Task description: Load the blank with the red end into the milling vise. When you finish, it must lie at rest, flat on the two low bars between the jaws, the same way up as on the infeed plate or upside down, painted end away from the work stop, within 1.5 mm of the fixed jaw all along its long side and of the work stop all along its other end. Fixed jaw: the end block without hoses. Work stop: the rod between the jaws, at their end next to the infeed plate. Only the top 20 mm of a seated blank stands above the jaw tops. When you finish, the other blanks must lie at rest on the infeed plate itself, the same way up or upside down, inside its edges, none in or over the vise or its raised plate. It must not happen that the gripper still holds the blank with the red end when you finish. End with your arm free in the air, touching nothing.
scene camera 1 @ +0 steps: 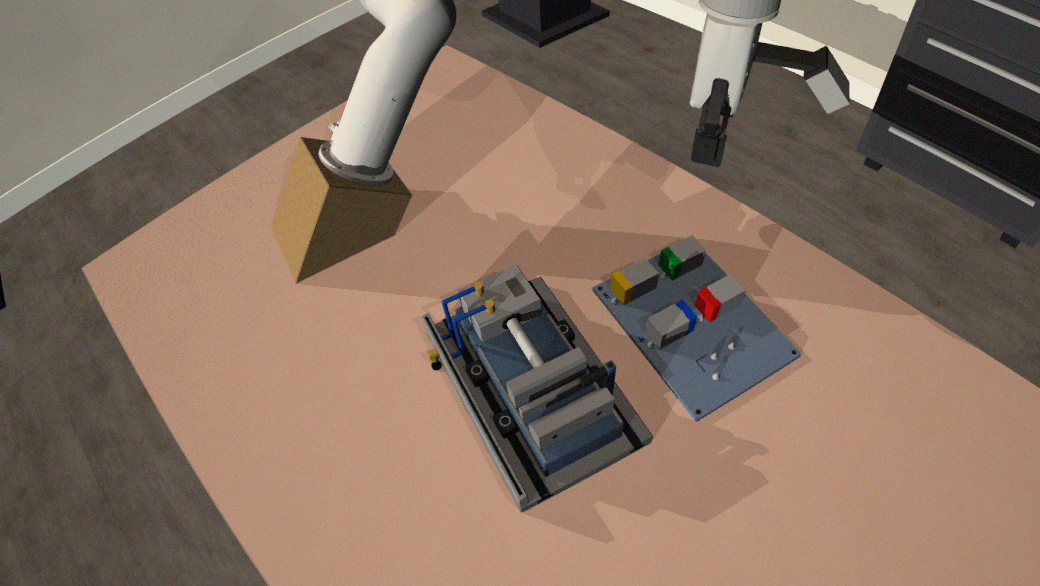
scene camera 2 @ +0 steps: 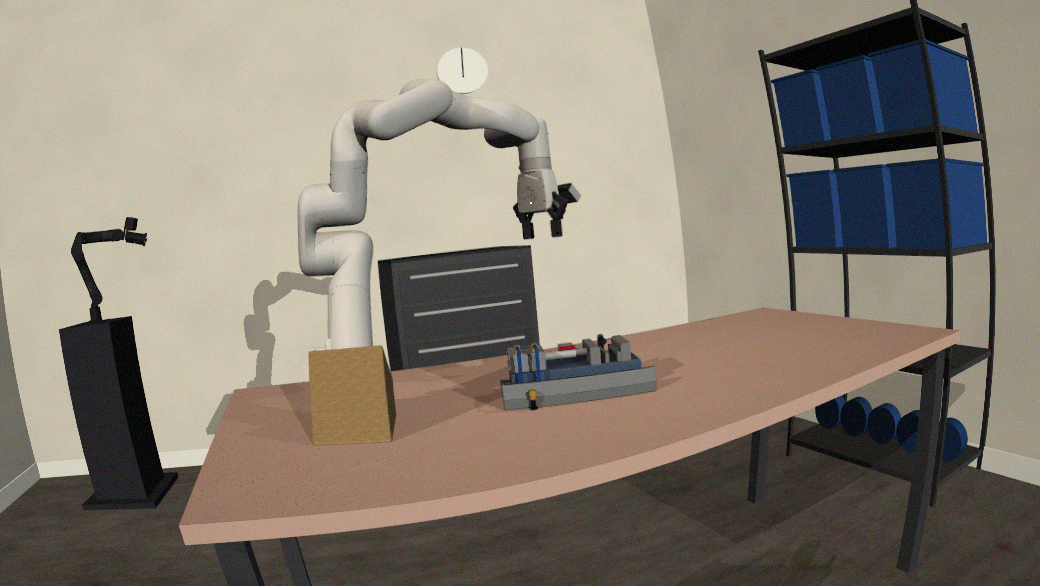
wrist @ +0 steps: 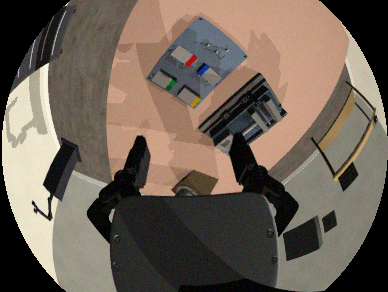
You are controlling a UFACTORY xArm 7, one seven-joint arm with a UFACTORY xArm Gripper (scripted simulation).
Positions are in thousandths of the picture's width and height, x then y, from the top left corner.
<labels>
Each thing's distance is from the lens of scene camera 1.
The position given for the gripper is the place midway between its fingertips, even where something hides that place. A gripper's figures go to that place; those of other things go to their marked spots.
gripper (scene camera 1: 685, 235): 0.71 m
green-ended blank (scene camera 1: 660, 436): 0.93 m
yellow-ended blank (scene camera 1: 614, 477): 0.89 m
</labels>
